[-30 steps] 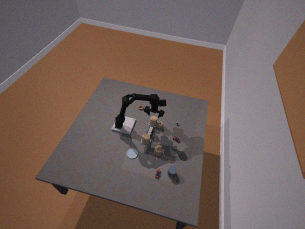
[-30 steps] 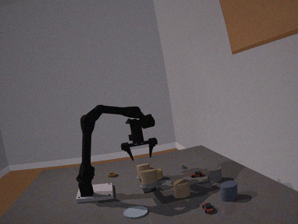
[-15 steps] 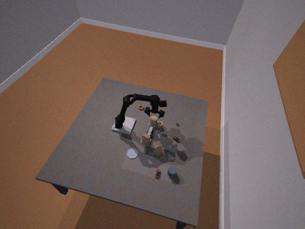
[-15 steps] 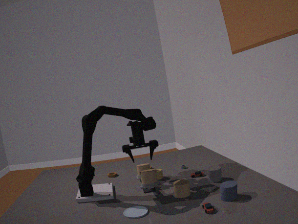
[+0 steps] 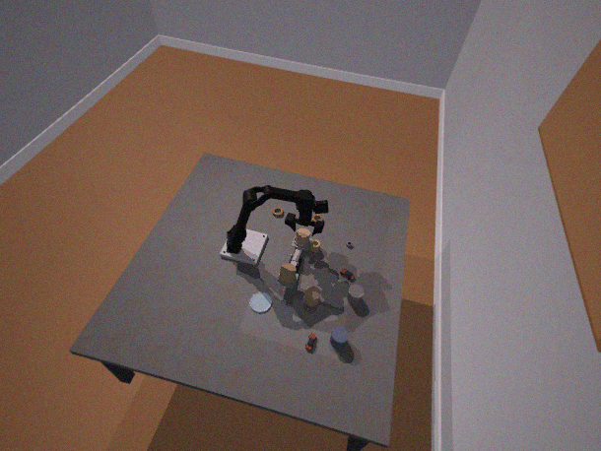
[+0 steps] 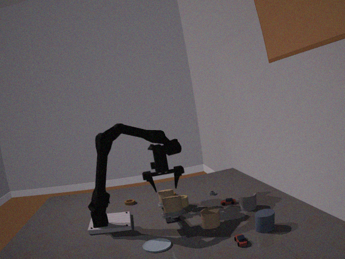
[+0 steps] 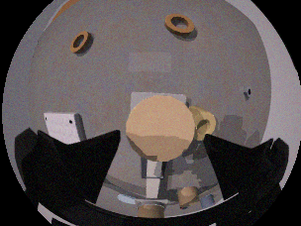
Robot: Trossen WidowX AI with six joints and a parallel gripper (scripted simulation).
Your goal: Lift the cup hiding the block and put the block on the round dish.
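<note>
Now: gripper tip 50 mm above the pale green block. Round my gripper tip: small balance 140 mm to the right, 70 mm below, 10 mm behind; then balance beam 140 mm to the right, 50 mm below, 20 mm behind; then small tan cylinder 70 mm below, 70 mm ahead, 10 mm to the right.
</note>
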